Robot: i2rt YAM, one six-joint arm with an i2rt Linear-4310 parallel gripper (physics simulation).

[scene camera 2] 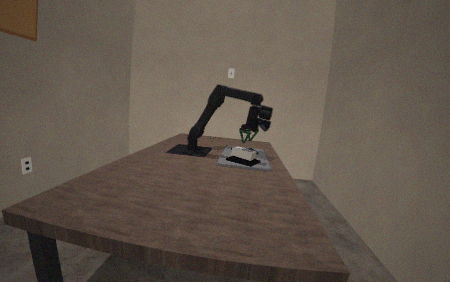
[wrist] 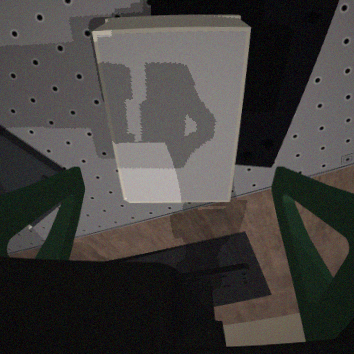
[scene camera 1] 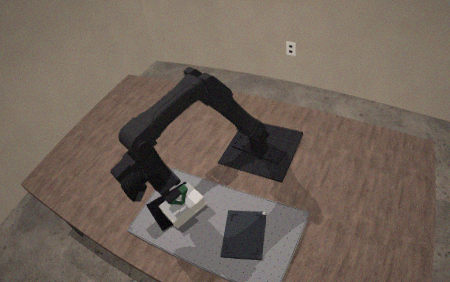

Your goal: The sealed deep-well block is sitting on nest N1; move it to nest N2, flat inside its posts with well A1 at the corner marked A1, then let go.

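Frame: origin at the arm's base, x ahead, y left, z up, level; centimetres.
Seen in the pictures: gripper, between the fingertips: (scene camera 2: 246,142) (wrist: 177,176) (scene camera 1: 174,193); arm's base, origin of its link: (scene camera 2: 192,150) (wrist: 192,280) (scene camera 1: 259,149).
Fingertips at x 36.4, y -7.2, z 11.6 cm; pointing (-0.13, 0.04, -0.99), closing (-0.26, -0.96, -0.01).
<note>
Pixels of each thing's top centre, then the offset from my fingertips to it. Level surfaces: height alone.
- sealed deep-well block, centre of its top: (wrist: 174,139) (scene camera 1: 180,200) (scene camera 2: 244,148) dx -0.9, dy +0.5, dz -4.4 cm
- black nest, centre of its top: (wrist: 231,86) (scene camera 1: 172,203) (scene camera 2: 243,157) dx -0.3, dy -3.8, dz -8.6 cm
- dark nest, centre of its top: (scene camera 1: 244,232) dx -3.3, dy +21.8, dz -9.0 cm
- wooden table, height of its surface: dz -12.1 cm
The sealed deep-well block (scene camera 1: 186,212) (scene camera 2: 243,154) (wrist: 175,115) is pale, with shadows across its top. It overlaps a black nest (scene camera 1: 159,216) (scene camera 2: 243,161) (wrist: 295,65) and extends past one side of it; whether it is tilted is hard to tell. My gripper (scene camera 1: 179,195) (scene camera 2: 246,140) (wrist: 177,176) is open and empty above the block, with green fingers wide apart. Another dark nest (scene camera 1: 244,235) (wrist: 22,167) lies on the perforated board, with a small white mark at one corner in scene camera 1. The labels N1, N2 and A1 are not readable.
The grey perforated board (scene camera 1: 295,216) (scene camera 2: 225,162) (wrist: 40,107) bears both nests. The arm's dark base plate (scene camera 1: 291,145) (scene camera 2: 175,150) (wrist: 240,290) lies beside the board on the wooden table (scene camera 1: 360,200) (scene camera 2: 175,200) (wrist: 115,242).
</note>
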